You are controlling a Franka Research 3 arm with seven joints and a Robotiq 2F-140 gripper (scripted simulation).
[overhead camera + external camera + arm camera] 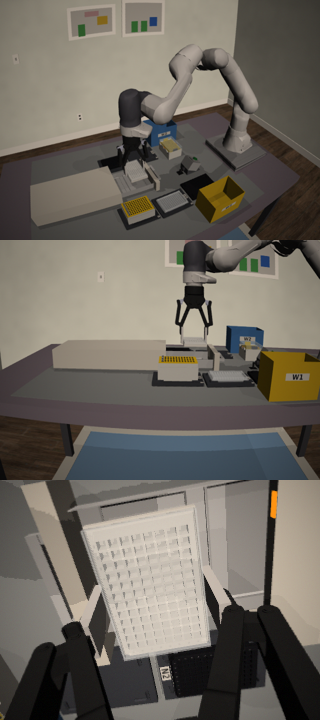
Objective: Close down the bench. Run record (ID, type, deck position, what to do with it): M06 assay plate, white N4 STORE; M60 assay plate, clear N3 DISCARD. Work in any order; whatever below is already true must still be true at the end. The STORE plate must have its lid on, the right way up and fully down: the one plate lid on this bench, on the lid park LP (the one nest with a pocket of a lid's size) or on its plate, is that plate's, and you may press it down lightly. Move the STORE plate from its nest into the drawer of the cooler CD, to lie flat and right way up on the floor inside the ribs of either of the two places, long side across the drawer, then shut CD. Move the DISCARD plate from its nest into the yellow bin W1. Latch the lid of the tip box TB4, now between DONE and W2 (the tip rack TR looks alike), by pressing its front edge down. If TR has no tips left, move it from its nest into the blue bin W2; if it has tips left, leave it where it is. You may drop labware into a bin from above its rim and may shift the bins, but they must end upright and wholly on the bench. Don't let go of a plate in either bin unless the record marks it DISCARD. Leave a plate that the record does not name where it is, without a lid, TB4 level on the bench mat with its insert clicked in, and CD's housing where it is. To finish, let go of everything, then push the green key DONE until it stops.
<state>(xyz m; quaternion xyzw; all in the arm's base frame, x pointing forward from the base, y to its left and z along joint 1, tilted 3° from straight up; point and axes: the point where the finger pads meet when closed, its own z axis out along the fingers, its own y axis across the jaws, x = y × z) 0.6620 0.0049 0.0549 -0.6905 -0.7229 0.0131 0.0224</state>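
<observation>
The drawer is 40 mm ahead of my hand and 90 mm below it. Also, from my hand: white plate: 20 mm below; cooler CD: 170 mm ahead, 10 mm to the left, 80 mm below; tip rack TR: 50 mm ahead, 190 mm to the left, 60 mm below.
</observation>
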